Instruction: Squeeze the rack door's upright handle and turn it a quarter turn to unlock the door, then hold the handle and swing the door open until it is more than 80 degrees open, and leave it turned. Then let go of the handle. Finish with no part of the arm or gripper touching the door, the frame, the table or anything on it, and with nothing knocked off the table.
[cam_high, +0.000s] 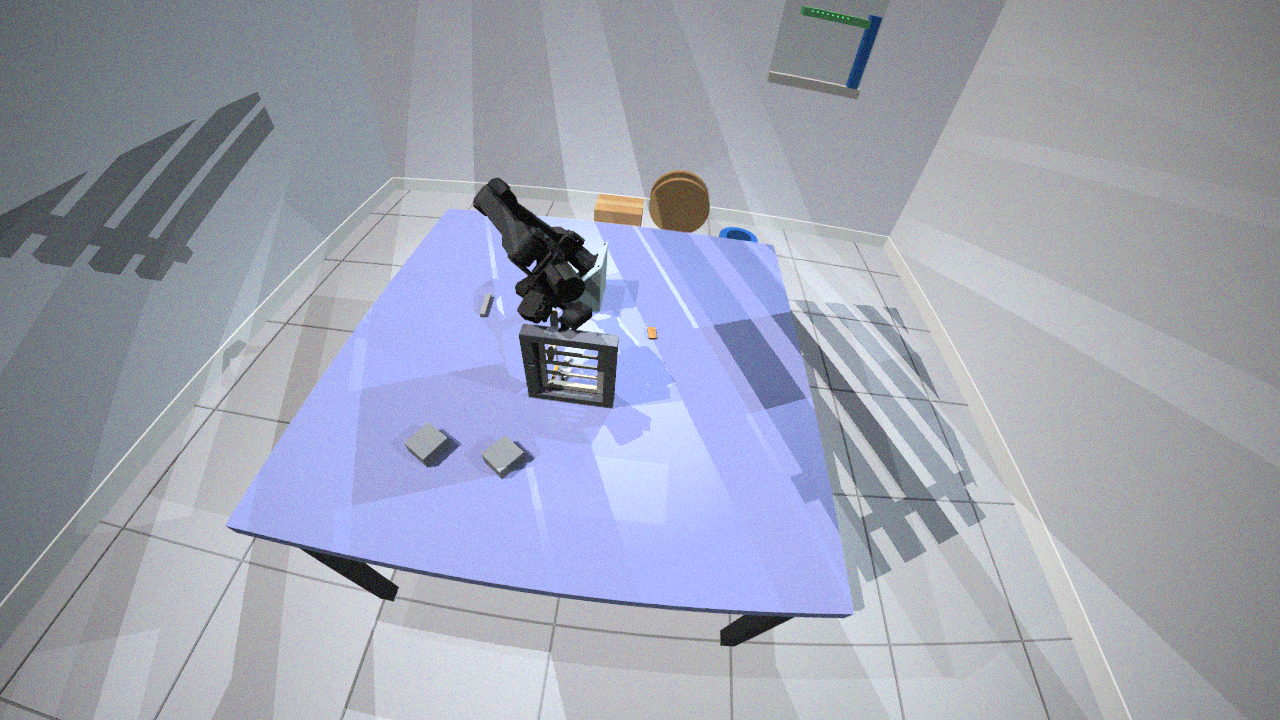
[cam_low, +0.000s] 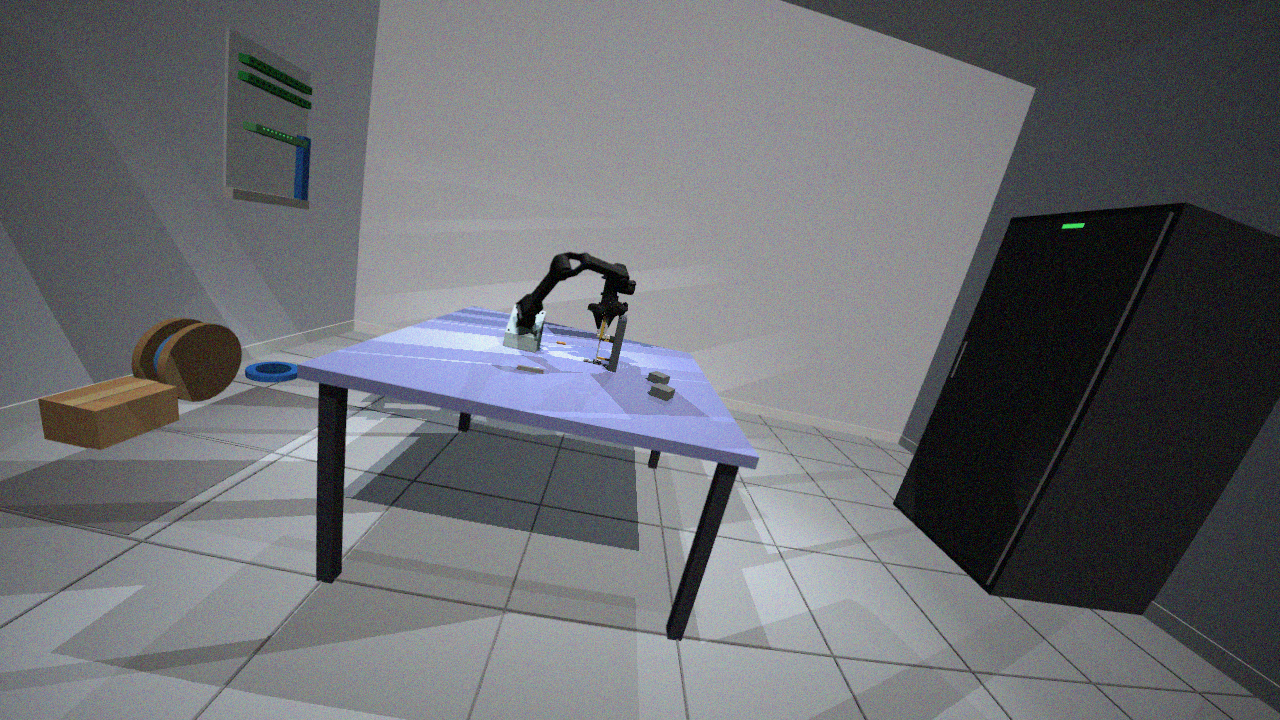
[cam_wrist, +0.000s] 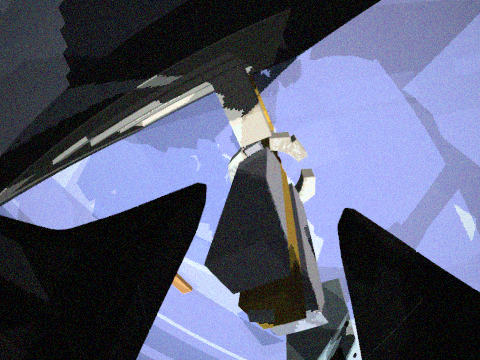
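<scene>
Right now the handle is 10 mm to the left of my gripper tip and 30 mm below it. The rest, counted from my gripper tip: small grey strip (200 mm behind, 280 mm to the right, 150 mm below); orange piece (190 mm behind, 220 mm to the left, 150 mm below).
</scene>
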